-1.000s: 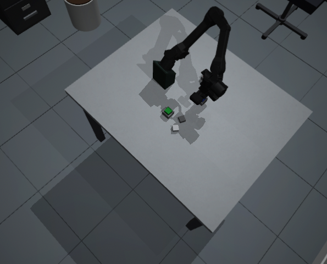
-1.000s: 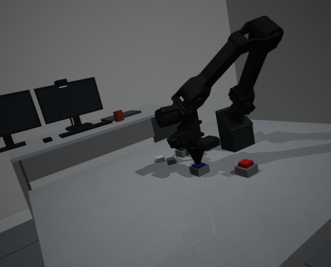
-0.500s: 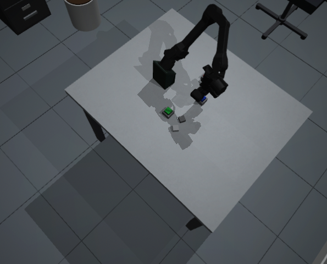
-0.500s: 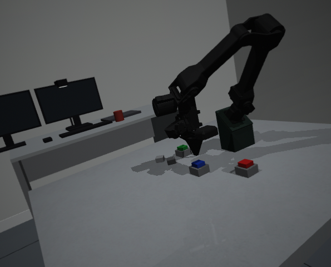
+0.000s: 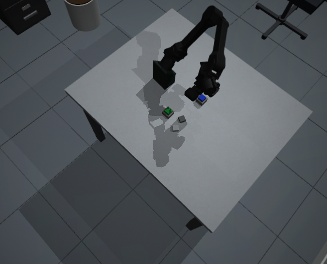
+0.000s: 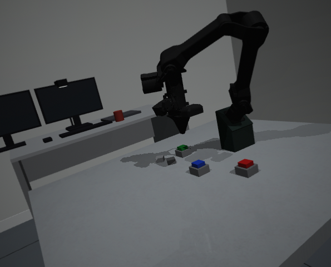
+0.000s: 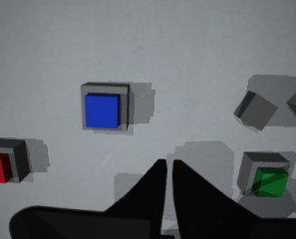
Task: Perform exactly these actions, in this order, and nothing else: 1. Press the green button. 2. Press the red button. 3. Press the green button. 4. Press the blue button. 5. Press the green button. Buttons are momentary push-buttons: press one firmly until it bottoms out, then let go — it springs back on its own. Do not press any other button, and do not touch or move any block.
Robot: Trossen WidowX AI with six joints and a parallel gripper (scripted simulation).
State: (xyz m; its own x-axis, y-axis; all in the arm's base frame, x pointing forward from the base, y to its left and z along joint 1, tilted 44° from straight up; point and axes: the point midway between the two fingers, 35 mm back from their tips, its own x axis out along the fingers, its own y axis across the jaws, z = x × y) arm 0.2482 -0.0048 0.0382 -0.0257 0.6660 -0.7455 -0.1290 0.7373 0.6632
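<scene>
The green button lies 6 cm behind my gripper tip, 14 cm to the right of it and 10 cm below it. The rest, counted from my gripper tip: red button 10 cm behind, 18 cm to the left, 10 cm below; then blue button 6 cm to the left, 10 cm below.
</scene>
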